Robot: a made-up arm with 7 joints. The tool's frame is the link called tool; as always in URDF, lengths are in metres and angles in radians. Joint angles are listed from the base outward. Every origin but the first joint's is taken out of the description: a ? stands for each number. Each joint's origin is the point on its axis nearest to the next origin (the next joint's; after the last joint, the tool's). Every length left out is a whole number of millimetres.
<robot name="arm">
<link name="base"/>
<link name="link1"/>
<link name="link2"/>
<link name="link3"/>
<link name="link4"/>
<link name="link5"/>
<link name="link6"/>
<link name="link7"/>
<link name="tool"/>
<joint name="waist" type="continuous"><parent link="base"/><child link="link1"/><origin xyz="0.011 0.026 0.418" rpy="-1.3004 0.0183 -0.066"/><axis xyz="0 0 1"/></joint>
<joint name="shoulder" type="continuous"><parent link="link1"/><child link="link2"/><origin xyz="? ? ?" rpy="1.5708 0 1.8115"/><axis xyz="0 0 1"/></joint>
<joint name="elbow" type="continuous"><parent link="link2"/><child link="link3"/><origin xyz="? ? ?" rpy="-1.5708 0 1.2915"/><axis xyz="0 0 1"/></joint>
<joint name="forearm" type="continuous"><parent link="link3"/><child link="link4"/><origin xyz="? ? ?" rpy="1.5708 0 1.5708"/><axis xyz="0 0 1"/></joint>
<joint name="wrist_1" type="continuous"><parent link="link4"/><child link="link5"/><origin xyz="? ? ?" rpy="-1.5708 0 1.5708"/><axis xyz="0 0 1"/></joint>
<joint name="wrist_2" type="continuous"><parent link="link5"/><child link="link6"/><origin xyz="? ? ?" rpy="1.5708 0 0"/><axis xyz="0 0 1"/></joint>
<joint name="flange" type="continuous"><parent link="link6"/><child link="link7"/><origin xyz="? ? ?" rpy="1.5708 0 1.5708"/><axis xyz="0 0 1"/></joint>
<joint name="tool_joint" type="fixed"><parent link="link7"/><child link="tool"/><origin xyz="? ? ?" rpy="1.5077 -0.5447 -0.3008"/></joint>
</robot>
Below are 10 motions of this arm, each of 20 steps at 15 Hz.
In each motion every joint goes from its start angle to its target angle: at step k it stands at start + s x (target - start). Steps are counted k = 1, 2, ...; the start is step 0. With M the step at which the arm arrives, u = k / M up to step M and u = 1 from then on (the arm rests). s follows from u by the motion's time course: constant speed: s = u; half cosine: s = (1 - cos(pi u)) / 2; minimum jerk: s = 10 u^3 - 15 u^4 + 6 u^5.
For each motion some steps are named. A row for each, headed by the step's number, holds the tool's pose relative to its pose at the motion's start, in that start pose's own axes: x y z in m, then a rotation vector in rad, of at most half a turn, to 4 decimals.
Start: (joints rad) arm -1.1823 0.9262 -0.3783 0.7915 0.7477 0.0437 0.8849
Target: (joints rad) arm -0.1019 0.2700 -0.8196 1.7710 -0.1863 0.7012 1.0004
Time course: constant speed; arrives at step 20
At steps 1, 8, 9, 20:
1: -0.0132 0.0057 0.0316 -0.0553 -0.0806 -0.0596
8: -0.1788 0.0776 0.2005 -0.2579 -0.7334 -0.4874
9: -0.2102 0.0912 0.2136 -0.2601 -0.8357 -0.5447
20: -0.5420 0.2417 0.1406 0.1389 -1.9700 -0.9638

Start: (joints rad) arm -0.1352 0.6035 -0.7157 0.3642 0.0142 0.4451 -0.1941
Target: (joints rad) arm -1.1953 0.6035 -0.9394 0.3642 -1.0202 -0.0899 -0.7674
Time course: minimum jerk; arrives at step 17
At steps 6, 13, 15, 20:
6: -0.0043 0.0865 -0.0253 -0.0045 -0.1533 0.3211
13: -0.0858 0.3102 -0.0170 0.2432 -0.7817 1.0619
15: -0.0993 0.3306 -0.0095 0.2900 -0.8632 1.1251
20: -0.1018 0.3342 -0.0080 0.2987 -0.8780 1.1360

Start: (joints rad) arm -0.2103 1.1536 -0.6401 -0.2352 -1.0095 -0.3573 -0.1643
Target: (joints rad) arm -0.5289 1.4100 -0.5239 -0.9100 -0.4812 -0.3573 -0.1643
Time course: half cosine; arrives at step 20
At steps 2, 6, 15, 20:
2: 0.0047 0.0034 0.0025 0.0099 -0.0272 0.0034
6: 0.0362 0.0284 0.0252 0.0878 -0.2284 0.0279
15: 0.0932 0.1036 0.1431 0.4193 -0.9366 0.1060
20: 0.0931 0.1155 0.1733 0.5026 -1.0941 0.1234

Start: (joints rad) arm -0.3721 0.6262 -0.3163 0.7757 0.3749 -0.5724 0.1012
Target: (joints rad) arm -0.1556 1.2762 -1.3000 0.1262 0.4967 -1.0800 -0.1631
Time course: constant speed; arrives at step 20
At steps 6, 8, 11, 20:
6: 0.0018 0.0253 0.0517 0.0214 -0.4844 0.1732
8: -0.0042 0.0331 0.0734 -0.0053 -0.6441 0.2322
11: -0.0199 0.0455 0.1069 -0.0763 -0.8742 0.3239
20: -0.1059 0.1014 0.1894 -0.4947 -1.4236 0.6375

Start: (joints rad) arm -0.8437 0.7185 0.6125 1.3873 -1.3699 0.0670 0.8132
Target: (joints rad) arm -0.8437 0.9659 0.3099 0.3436 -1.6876 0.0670 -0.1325
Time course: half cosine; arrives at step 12
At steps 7, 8, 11, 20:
7: -0.1063 0.0916 0.1345 -0.6158 -1.1669 0.0495
8: -0.1373 0.1045 0.1488 -0.7105 -1.3989 0.0226
11: -0.2011 0.1230 0.1639 -0.8770 -1.8436 -0.0765
20: -0.2058 0.1240 0.1644 -0.8884 -1.8757 -0.0865

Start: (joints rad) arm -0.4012 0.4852 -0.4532 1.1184 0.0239 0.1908 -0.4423
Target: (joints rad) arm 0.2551 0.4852 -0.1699 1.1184 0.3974 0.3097 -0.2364
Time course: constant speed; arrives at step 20
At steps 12, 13, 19, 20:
12: -0.0386 -0.1577 0.0238 -0.1457 0.1231 -0.3853
13: -0.0440 -0.1699 0.0276 -0.1553 0.1307 -0.4196
19: -0.0824 -0.2388 0.0560 -0.2048 0.1656 -0.6310
20: -0.0899 -0.2494 0.0616 -0.2117 0.1695 -0.6671

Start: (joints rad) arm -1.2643 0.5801 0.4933 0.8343 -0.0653 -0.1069 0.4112
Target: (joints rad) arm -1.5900 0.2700 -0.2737 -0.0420 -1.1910 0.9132 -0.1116
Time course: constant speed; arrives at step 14
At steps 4, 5, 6, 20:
4: 0.0173 0.0355 0.0854 -0.4583 -0.2390 -0.0700
5: 0.0180 0.0474 0.1085 -0.5787 -0.3260 -0.0910
6: 0.0170 0.0607 0.1319 -0.6991 -0.4243 -0.1137
20: -0.0711 0.2116 0.2880 -1.4955 -1.6140 -0.3917

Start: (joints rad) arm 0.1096 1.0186 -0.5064 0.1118 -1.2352 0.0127 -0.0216
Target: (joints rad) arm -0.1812 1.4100 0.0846 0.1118 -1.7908 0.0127 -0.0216
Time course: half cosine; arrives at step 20
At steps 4, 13, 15, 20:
4: 0.0058 0.0301 -0.0032 0.0169 0.0121 0.0794
13: 0.0069 0.2289 0.0293 0.0681 -0.0428 0.6334
15: -0.0013 0.2653 0.0457 0.0662 -0.0829 0.7438
20: -0.0142 0.3046 0.0680 0.0594 -0.1417 0.8683

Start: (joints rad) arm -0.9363 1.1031 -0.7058 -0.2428 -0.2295 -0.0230 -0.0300
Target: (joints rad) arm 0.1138 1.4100 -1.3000 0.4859 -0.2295 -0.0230 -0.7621
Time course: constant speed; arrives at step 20
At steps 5, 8, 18, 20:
5: -0.0532 -0.0901 0.0805 -0.4651 -0.1904 -0.3493
8: -0.0980 -0.1196 0.1431 -0.7606 -0.3118 -0.5374
18: -0.2722 -0.0553 0.3414 -1.8027 -0.7428 -1.0654
20: -0.3042 -0.0166 0.3657 -2.0161 -0.8340 -1.1565

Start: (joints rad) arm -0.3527 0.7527 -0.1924 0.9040 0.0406 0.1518 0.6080
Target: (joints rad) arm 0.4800 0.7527 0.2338 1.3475 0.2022 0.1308 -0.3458
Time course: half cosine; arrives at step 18
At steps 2, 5, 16, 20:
2: -0.0050 -0.0110 0.0021 -0.0068 -0.0317 -0.0346
5: -0.0348 -0.0630 0.0099 -0.0491 -0.1810 -0.2094
16: -0.2928 -0.2381 -0.0246 -0.5125 -0.6867 -1.2187
20: -0.3042 -0.2403 -0.0286 -0.5377 -0.6926 -1.2577

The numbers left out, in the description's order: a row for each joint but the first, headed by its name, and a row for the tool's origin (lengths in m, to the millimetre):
shoulder: 0.006 0.002 0
elbow: 0.201 -0.025 0
forearm: 0.025 -0.058 0
wrist_1: -0.173 0.006 0
wrist_2: 0.019 -0.031 0
flange: 0.03 0.037 0
tool: 0.011 -0.007 0

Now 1 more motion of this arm.
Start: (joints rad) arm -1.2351 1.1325 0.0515 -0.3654 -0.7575 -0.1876 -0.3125
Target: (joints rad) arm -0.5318 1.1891 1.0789 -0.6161 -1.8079 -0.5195 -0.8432
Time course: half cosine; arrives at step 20
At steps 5, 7, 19, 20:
5: -0.0164 0.0251 -0.0067 -0.0228 0.0145 0.1180
7: -0.0293 0.0468 -0.0101 -0.0301 0.0123 0.2185
19: -0.0613 0.1551 0.0011 0.0332 -0.2221 0.7077
20: -0.0612 0.1558 0.0013 0.0338 -0.2253 0.7112

